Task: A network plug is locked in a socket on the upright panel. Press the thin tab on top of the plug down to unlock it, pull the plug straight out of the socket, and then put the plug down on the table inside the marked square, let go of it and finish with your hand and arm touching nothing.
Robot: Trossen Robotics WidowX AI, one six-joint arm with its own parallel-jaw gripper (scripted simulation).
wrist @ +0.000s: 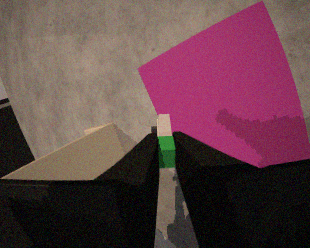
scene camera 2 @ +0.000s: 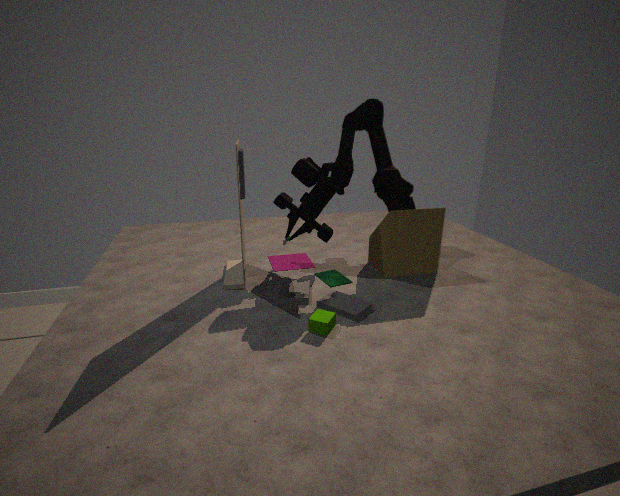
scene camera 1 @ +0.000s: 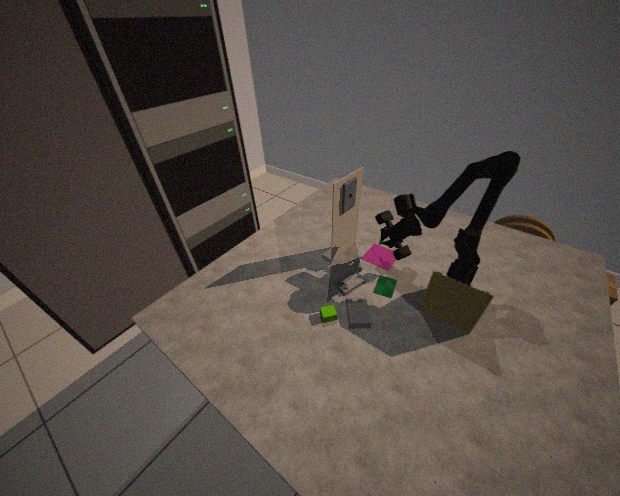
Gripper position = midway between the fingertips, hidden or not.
In view: my gripper point(scene camera 2: 287, 239), a network plug point(wrist: 165, 140), a magenta square point(wrist: 230, 86) and a beige panel point(scene camera 1: 347, 191).
My gripper also shows in the wrist view point(wrist: 164, 140) and in scene camera 1 point(scene camera 1: 381, 242). The beige panel is seen too in scene camera 2 point(scene camera 2: 235, 274).
